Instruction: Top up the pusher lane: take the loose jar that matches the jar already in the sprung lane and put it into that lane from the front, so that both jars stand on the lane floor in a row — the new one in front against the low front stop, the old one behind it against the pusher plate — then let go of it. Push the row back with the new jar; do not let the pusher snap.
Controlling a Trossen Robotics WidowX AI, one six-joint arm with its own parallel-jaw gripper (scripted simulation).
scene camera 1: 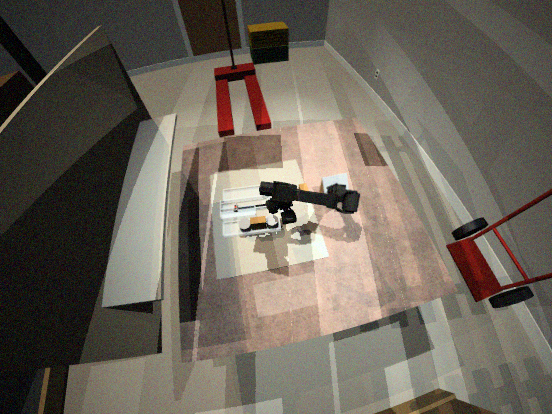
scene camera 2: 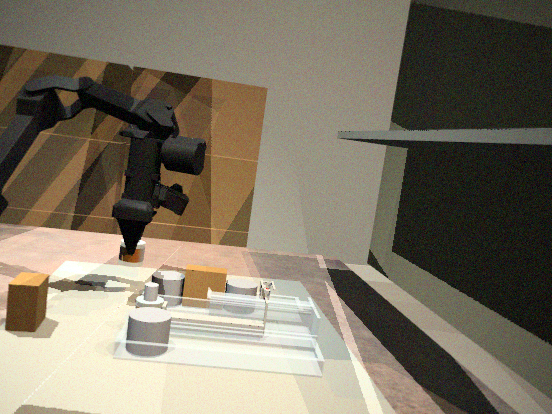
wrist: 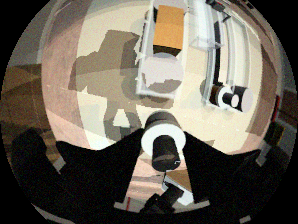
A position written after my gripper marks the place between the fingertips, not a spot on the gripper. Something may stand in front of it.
Observation:
In view: my gripper [scene camera 2: 132, 251] and a rack [scene camera 2: 285, 317].
My gripper also shows in the wrist view [wrist: 162, 133].

